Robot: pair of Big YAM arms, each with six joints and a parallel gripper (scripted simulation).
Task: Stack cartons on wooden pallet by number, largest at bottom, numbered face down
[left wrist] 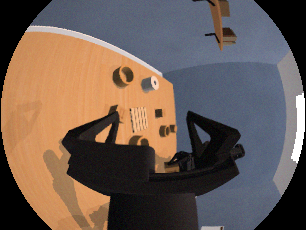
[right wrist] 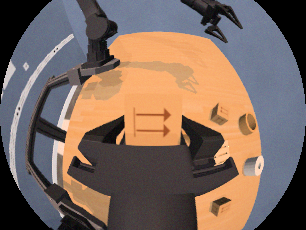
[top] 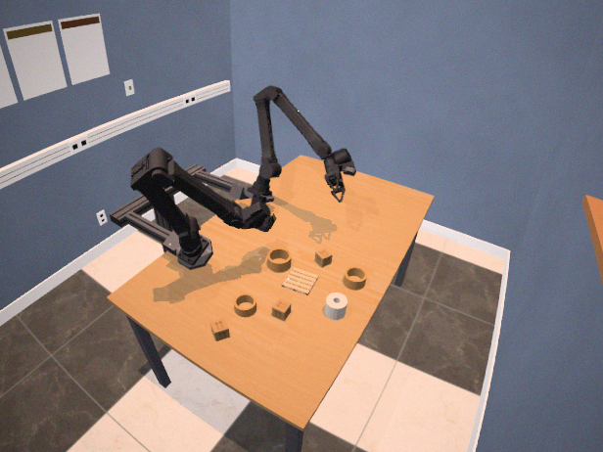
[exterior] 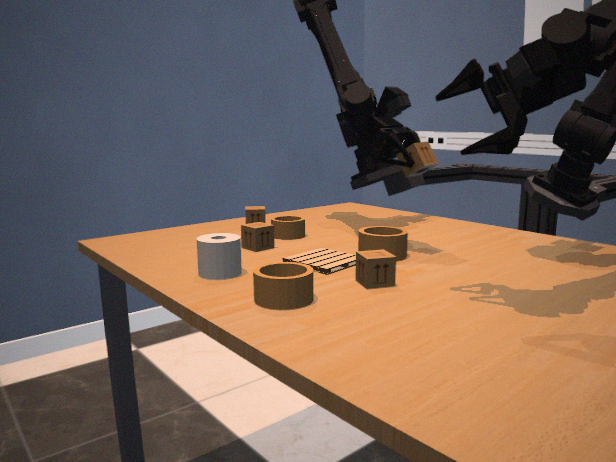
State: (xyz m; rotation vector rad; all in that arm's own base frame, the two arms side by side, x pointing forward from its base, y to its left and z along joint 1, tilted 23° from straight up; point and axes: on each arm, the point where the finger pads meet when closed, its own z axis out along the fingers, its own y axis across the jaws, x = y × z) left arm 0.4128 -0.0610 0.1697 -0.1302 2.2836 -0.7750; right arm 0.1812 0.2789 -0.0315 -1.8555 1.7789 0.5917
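Now: the brown carton 240 mm ahead of my right hand, 80 mm to the left of it and 170 mm below it. From my right hand the other things lie so: wooden pallet: 210 mm ahead, 80 mm to the right, 190 mm below.
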